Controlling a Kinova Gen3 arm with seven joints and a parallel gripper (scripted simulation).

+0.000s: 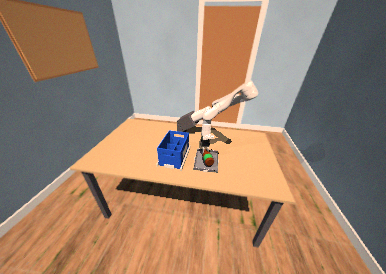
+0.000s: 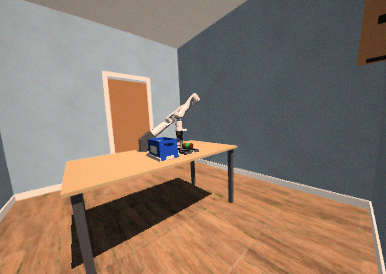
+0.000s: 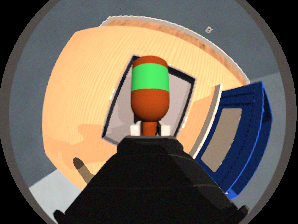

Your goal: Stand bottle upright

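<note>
The bottle is 5 cm ahead of my hand, 2 cm to the left of it and 1 cm below it. From my hand the other things lie so: blue crate (26 cm to the right, 5 cm ahead, 2 cm above); then tray (6 cm below, 3 cm ahead, 2 cm to the left).
</note>
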